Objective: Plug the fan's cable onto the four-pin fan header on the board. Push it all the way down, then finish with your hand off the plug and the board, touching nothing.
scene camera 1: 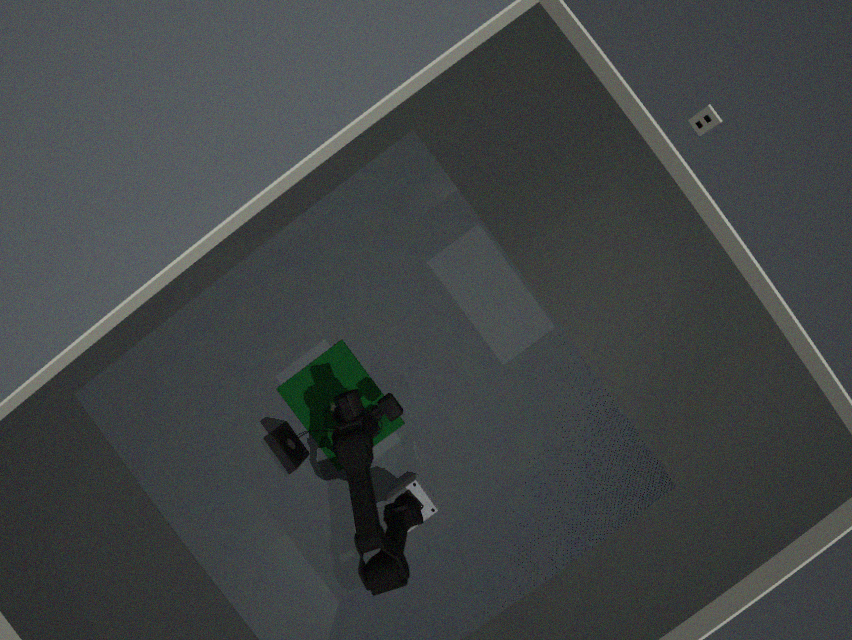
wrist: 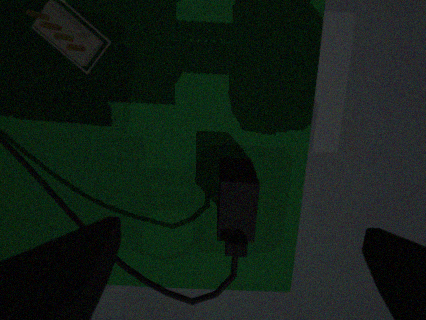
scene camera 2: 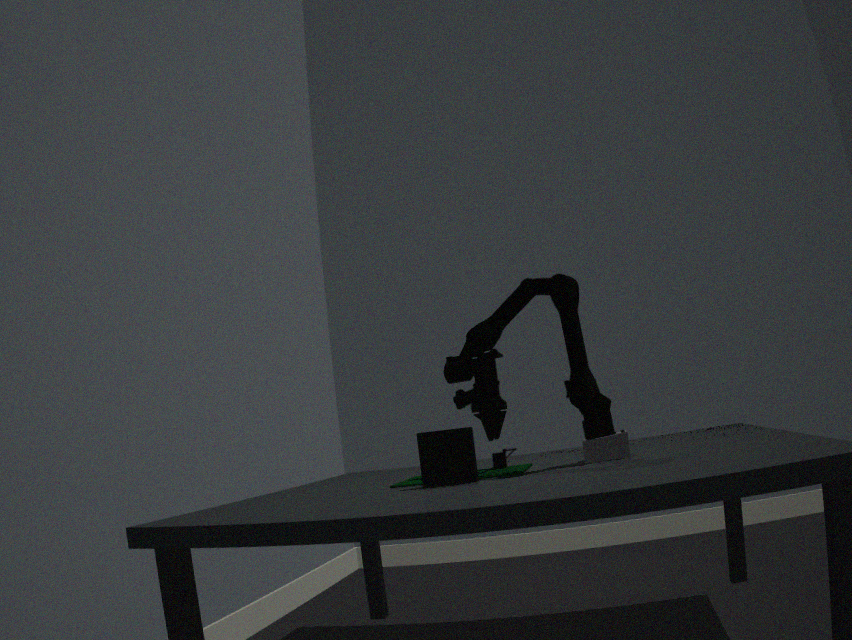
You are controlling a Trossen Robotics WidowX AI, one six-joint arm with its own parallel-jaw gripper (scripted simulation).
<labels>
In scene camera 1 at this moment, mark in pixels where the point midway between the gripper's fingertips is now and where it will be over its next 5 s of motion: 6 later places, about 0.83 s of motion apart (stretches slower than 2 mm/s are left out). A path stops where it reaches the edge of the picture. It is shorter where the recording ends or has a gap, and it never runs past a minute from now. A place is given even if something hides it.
My gripper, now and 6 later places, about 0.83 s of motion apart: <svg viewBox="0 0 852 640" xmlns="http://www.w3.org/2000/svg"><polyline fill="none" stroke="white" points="372,415 374,411 375,412 364,412 349,411 333,412 334,411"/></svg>
</labels>
